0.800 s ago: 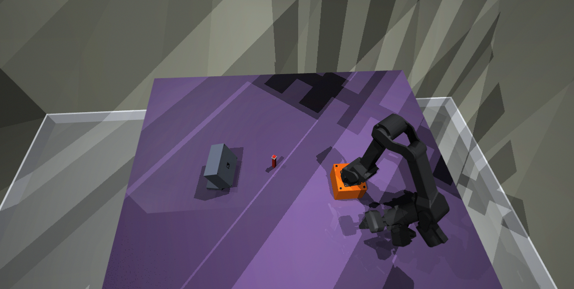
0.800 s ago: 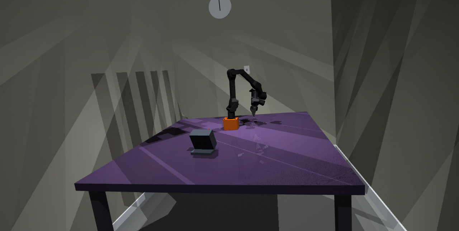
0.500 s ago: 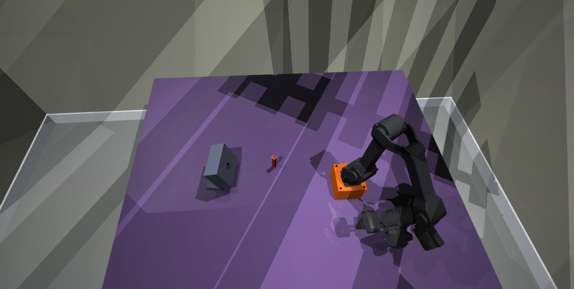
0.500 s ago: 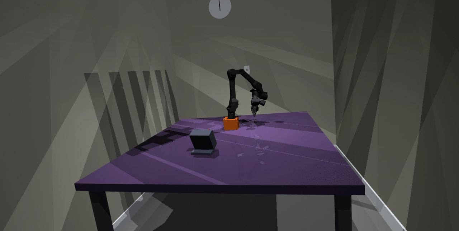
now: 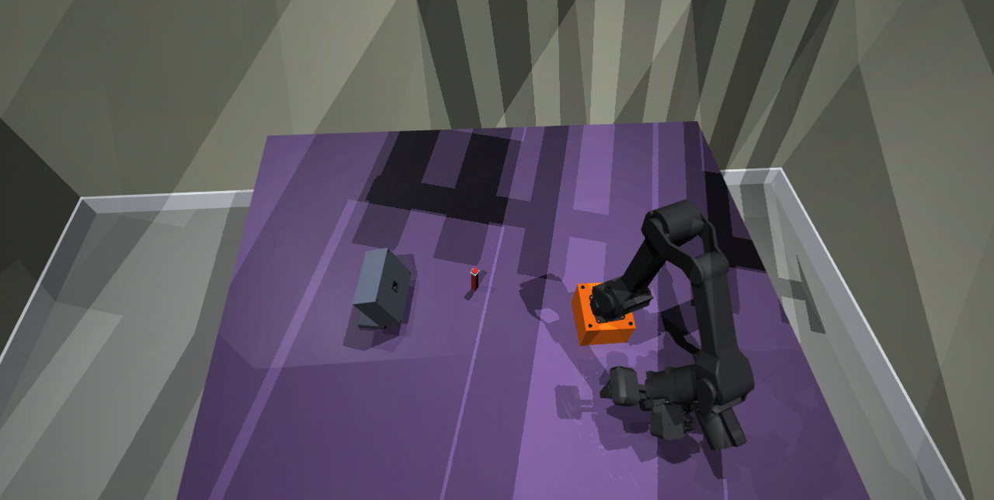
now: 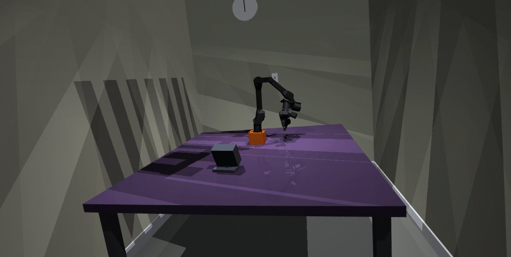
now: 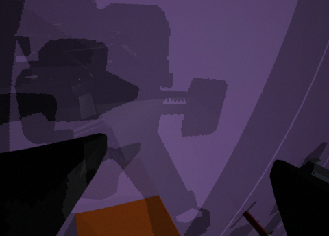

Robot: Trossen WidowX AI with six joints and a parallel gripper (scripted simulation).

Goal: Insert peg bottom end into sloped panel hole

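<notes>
The red square peg lies 330 mm to the right of my gripper tip, 220 mm ahead of it and 40 mm below it. Also, from my gripper tip: foot: 450 mm ahead, 330 mm to the right, 90 mm below; then grey sloped panel: 430 mm ahead, 330 mm to the right, 20 mm below.
</notes>
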